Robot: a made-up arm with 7 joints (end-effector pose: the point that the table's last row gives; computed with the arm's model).
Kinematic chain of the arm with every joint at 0, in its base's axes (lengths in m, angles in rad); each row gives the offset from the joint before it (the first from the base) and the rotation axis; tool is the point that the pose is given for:
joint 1: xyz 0 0 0.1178 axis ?
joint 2: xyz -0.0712 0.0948 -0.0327 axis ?
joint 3: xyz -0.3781 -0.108 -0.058 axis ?
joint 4: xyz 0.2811 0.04 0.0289 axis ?
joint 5: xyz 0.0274 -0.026 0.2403 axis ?
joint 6: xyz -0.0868 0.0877 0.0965 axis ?
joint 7: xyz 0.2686 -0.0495 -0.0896 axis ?
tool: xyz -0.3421 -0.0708 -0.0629
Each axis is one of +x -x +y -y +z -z.
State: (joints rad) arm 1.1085 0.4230 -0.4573 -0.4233 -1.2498 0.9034 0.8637
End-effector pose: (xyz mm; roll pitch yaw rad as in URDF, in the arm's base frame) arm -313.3 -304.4 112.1 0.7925 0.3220 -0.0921
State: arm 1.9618 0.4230 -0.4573 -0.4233 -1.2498 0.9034 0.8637
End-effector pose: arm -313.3 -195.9 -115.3 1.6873 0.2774 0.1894
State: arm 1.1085 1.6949 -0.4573 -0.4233 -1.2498 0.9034 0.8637
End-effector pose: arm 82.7 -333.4 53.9 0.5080 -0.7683 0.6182
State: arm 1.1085 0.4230 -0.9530 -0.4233 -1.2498 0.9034 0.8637
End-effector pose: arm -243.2 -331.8 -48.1 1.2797 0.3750 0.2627
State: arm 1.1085 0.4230 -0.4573 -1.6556 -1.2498 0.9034 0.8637
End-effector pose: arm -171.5 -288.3 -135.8 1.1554 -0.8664 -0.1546
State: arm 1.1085 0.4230 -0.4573 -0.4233 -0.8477 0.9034 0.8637
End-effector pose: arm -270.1 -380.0 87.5 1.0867 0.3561 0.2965
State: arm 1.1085 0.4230 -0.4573 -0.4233 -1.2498 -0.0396 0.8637
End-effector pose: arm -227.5 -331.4 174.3 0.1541 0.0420 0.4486
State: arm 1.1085 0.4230 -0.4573 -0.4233 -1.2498 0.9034 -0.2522
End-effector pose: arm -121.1 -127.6 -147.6 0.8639 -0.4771 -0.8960
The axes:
joint 1: +x
joint 2: +z
joint 3: -x
joint 4: -z
joint 5: +x
joint 6: -z
joint 7: +y

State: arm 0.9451 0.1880 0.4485 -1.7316 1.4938 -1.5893 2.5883
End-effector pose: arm -37.1 -245.9 918.0 -1.1571 1.0582 2.4113
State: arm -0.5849 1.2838 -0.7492 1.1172 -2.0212 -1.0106 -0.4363
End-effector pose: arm 238.6 -171.1 357.8 2.1649 1.2478 -2.2954
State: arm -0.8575 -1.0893 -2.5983 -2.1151 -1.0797 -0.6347 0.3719
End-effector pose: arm -360.8 -272.5 -168.8 -2.9247 -0.4700 1.9925
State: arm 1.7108 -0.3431 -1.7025 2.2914 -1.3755 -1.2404 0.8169
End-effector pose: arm -181.3 282.0 -96.1 -0.2051 -1.0012 -2.1741
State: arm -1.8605 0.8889 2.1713 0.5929 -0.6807 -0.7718 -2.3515
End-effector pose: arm 276.3 -37.8 -131.2 1.0301 -0.1890 -2.2865
